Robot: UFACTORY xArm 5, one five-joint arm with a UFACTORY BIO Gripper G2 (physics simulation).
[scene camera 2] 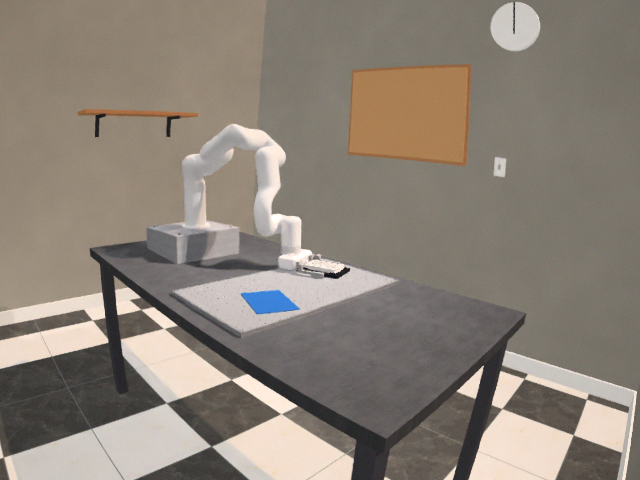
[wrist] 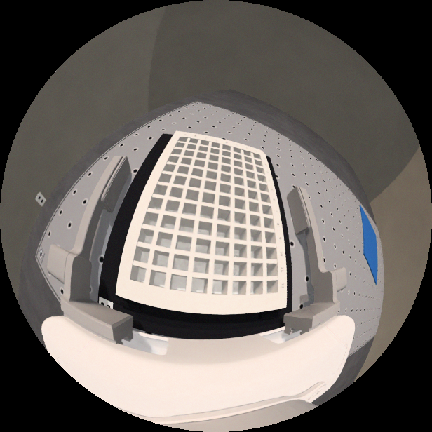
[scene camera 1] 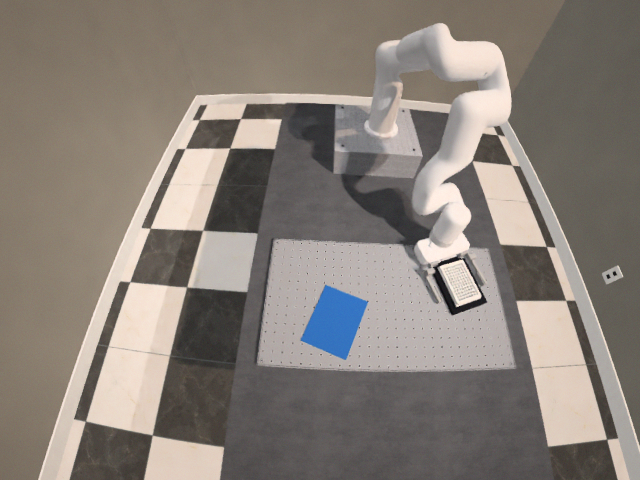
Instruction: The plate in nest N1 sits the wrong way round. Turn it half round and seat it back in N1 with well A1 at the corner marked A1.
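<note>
The white plate (scene camera 1: 459, 282) (scene camera 2: 325, 266) (wrist: 200, 302) lies flat in the black nest (scene camera 1: 467, 307) (scene camera 2: 341, 273) (wrist: 200, 327). In the wrist view small faint marks run along the plate's far and right edges; I cannot read which corner is well A1. The nest's white A1 label (wrist: 106, 302) shows partly at the near left corner, its text hidden by the gripper. My gripper (scene camera 1: 460, 292) (scene camera 2: 325, 267) (wrist: 208, 185) is open, with one finger along each long side of the nest and a gap on both sides. Its body is close to the nest's near end.
A flat blue rectangle (scene camera 1: 334, 322) (scene camera 2: 269, 301) (wrist: 369, 245) lies on the grey perforated board (scene camera 1: 408, 341) (scene camera 2: 206, 294), to the left of the nest in the first scene view. The arm's grey base block (scene camera 1: 377, 162) (scene camera 2: 206, 245) stands at the back of the table (scene camera 2: 392, 351).
</note>
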